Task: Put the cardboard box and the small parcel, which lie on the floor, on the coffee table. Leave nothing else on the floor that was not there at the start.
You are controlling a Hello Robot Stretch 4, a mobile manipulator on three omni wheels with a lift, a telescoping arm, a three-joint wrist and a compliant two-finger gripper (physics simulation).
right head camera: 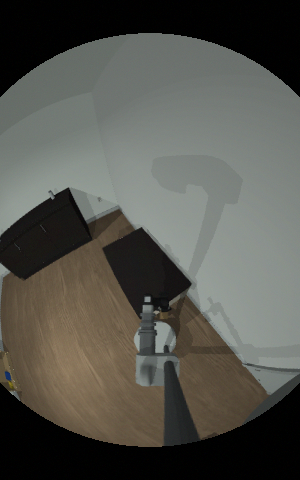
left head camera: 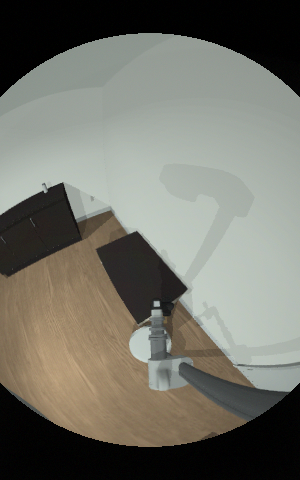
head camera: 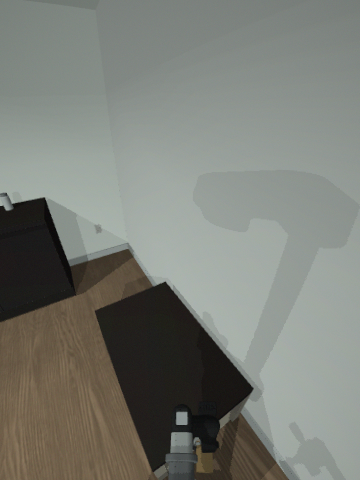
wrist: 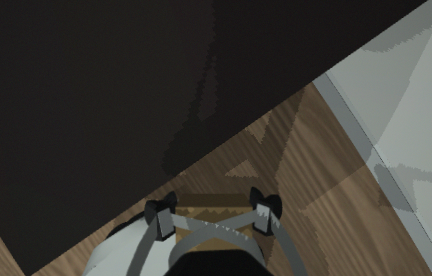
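Seen in the pictures: gripper, between the fingertips: (wrist: pixel 213 204); robot's base, origin of its link: (right head camera: pixel 155 338) (left head camera: pixel 149 342).
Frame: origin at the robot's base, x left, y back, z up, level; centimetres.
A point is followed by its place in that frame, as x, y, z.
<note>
The coffee table (head camera: pixel 150 350) @[18.0, -68.8, 42.3] (left head camera: pixel 127 270) @[20.9, -69.3, 42.2] (right head camera: pixel 137 260) @[15.3, -76.5, 42.2] (wrist: pixel 90 90) @[3.6, -39.0, 42.2] has a dark top and stands with one long side along the wall. My gripper (wrist: pixel 213 204) @[-8.7, -27.3, 43.7] is shut on a small brown box, which looks like the small parcel (head camera: pixel 205 461) @[-8.9, -22.0, 48.0] (wrist: pixel 214 235). One finger is at each side of it. From above, the parcel hangs just outside the near short edge of the table, over the floor, apart from the top. My wrist hides part of that edge in the head view. The cardboard box does not show as a separate thing in these views.
A dark sideboard (head camera: pixel 35 265) @[125.7, -133.3, 49.0] (left head camera: pixel 42 230) @[150.7, -117.6, 50.1] (right head camera: pixel 47 237) with a small light can (head camera: pixel 6 201) @[153.2, -160.9, 96.6] stands at the left against the far wall. My round white base (left head camera: pixel 141 345) @[8.2, 1.3, 18.7] (right head camera: pixel 167 337) @[-12.1, -1.7, 18.7] is close to the table's near end. The wall (head camera: pixel 280 280) @[-33.7, -59.6, 105.0] runs along the right.
</note>
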